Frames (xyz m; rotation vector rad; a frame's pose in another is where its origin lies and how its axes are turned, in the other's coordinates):
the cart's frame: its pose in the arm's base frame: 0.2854 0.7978 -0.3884 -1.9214 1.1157 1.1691
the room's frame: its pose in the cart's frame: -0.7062 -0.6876 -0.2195 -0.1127 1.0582 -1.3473
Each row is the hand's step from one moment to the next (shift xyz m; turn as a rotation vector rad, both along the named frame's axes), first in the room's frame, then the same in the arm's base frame.
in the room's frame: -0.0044 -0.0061 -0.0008 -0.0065 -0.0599 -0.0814
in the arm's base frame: -0.0053 0.0052 0.0014 -0.0473 0.0165 0.0880
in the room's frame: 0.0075 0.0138 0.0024 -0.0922 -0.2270 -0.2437
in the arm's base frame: 0.0100 -0.0115 -0.0047 -0.2153 0.0944 0.2533
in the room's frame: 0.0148 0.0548 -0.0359 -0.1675 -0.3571 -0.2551
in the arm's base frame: 0.0083 -0.0656 0.0116 -0.3091 0.2077 0.2864
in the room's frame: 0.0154 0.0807 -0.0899 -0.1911 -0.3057 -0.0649
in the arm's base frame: -0.0079 -0.1133 0.0440 -0.2481 0.2493 0.1022
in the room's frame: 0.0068 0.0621 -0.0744 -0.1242 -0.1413 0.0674
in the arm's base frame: -0.0127 -0.0894 0.0359 -0.1093 0.1609 -0.0458
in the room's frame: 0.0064 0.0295 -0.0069 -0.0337 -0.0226 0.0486
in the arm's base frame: 0.0079 -0.0296 -0.0044 -0.0153 0.0434 -0.0434
